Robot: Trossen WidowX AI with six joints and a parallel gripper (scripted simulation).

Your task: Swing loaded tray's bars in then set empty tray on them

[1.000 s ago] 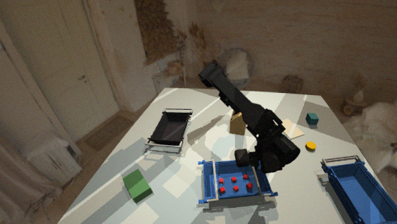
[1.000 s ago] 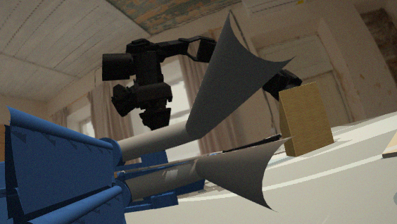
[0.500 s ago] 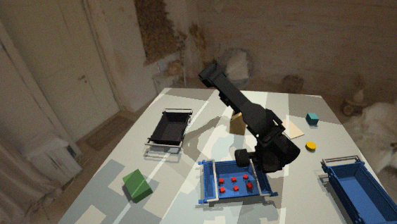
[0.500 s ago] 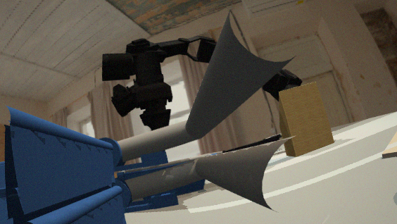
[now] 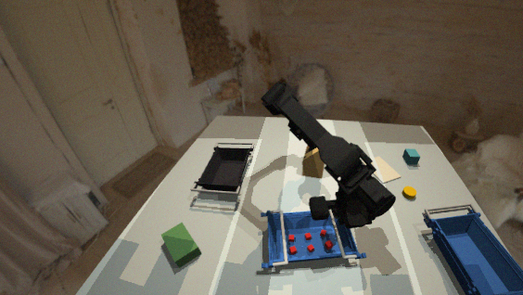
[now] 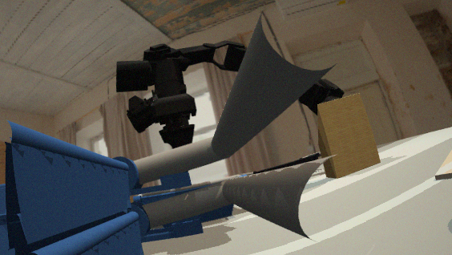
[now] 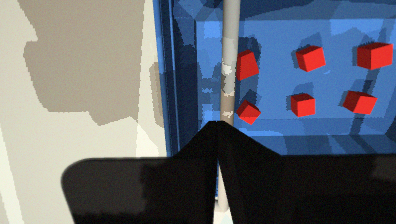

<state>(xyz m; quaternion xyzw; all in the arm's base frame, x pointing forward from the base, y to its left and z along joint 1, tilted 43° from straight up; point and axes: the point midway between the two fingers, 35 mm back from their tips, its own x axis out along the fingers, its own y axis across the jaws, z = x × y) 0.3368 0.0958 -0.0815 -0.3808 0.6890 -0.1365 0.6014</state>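
Now: the black tray 19 cm behind my gripper tip, 47 cm to the right of it and 4 cm below it. Round my gripper tip: green block: 17 cm ahead, 45 cm to the right, 7 cm below; yellow disc: 26 cm behind, 26 cm to the left, 8 cm below; flat tan card: 39 cm behind, 16 cm to the left, 9 cm below.
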